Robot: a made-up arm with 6 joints. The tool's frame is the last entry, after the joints. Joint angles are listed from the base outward. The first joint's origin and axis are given. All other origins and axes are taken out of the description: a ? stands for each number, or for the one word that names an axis. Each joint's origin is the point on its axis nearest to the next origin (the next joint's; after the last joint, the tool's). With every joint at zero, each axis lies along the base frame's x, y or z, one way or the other. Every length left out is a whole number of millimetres.
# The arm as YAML. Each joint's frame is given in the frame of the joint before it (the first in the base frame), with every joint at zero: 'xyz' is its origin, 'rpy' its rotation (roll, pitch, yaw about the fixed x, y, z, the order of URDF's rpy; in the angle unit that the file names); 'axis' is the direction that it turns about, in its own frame. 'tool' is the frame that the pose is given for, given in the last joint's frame.
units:
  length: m
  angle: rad
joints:
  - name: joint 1
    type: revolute
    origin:
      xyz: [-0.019, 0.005, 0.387]
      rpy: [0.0, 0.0, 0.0]
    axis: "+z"
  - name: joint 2
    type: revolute
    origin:
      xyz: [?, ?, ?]
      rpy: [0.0, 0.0, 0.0]
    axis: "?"
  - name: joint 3
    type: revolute
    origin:
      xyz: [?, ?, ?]
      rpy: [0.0, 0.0, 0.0]
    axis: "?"
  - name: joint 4
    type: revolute
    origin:
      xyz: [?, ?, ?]
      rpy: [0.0, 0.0, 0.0]
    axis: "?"
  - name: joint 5
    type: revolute
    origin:
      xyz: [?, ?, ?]
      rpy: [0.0, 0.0, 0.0]
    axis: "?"
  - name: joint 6
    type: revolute
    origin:
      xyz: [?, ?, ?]
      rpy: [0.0, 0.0, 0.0]
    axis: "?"
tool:
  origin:
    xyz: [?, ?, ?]
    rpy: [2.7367, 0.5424, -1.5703]
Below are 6 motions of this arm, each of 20 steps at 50 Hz.
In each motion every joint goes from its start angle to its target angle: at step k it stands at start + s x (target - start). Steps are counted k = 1, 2, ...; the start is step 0. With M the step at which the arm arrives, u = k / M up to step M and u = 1 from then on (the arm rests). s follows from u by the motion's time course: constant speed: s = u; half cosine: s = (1 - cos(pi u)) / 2; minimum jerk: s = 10 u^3 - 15 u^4 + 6 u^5.
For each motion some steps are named. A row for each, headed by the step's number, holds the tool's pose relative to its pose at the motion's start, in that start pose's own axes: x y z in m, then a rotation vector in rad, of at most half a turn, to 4 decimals.
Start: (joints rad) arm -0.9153 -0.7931 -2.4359 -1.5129 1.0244 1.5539
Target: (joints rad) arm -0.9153 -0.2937 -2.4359 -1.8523 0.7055 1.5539
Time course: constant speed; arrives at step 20
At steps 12, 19, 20:
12: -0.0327 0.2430 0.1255 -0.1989 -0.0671 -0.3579
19: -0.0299 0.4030 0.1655 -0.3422 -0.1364 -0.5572
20: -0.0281 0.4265 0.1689 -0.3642 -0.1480 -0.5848

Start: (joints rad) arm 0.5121 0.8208 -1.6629 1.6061 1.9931 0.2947
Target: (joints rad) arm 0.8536 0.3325 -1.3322 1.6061 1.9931 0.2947
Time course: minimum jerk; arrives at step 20
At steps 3, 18, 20:
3: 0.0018 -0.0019 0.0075 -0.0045 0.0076 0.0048
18: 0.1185 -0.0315 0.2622 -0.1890 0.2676 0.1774
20: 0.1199 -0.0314 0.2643 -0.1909 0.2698 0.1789

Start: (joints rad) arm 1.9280 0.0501 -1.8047 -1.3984 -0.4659 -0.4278
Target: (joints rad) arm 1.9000 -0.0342 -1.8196 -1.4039 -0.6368 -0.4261
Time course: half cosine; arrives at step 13
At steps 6, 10, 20:
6: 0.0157 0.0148 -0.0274 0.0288 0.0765 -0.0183
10: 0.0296 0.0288 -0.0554 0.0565 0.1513 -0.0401
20: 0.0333 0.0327 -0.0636 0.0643 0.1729 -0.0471

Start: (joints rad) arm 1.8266 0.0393 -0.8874 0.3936 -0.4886 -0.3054
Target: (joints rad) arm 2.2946 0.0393 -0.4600 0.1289 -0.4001 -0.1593
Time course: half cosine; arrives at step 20
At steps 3, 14, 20:
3: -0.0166 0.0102 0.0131 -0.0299 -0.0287 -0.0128
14: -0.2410 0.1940 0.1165 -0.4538 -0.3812 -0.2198
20: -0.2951 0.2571 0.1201 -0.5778 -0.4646 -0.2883

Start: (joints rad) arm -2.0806 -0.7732 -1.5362 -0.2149 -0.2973 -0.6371
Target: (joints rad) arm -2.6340 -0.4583 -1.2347 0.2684 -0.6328 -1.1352
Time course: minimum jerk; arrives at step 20
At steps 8, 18, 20:
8: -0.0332 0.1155 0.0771 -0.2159 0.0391 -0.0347
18: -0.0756 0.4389 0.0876 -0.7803 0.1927 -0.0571
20: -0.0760 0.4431 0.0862 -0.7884 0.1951 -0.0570

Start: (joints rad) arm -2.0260 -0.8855 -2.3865 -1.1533 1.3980 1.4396
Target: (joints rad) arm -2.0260 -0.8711 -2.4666 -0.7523 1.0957 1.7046
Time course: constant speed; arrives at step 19
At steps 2, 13, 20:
2: -0.0041 -0.0019 -0.0047 -0.0091 -0.0575 0.0346
13: -0.0230 -0.0169 -0.0355 -0.0595 -0.3690 0.2511
20: -0.0296 -0.0280 -0.0551 -0.0880 -0.5340 0.3866

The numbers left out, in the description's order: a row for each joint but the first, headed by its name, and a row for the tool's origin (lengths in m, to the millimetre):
joint 2: xyz 0.01 -0.014 0.0, axis +y
joint 3: xyz 0.053 0.0 0.187, axis +y
joint 4: xyz 0.134 0.0 -0.532, axis -z
joint 5: xyz 0.025 -0.025 0.0, axis +y
joint 6: xyz 0.097 0.0 -0.086, axis -z
tool: xyz -0.002 0.029 0.0

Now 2 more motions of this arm.
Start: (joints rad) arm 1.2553 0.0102 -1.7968 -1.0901 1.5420 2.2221
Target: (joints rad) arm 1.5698 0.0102 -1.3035 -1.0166 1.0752 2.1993
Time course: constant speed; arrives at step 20
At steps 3, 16, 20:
3: 0.0118 0.0632 0.0014 -0.1026 -0.0255 -0.0569
16: 0.1077 0.3208 -0.0502 -0.5531 -0.1209 -0.2773
20: 0.1512 0.3889 -0.0818 -0.6920 -0.1432 -0.3371

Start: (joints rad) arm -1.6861 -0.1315 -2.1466 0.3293 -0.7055 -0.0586
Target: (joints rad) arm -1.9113 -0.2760 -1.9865 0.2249 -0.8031 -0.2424
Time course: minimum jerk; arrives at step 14
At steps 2, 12, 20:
2: 0.0007 -0.0008 -0.0009 -0.0030 0.0039 -0.0106
12: 0.0228 -0.0337 -0.0373 -0.1296 0.1617 -0.4436
20: 0.0231 -0.0345 -0.0382 -0.1327 0.1655 -0.4541

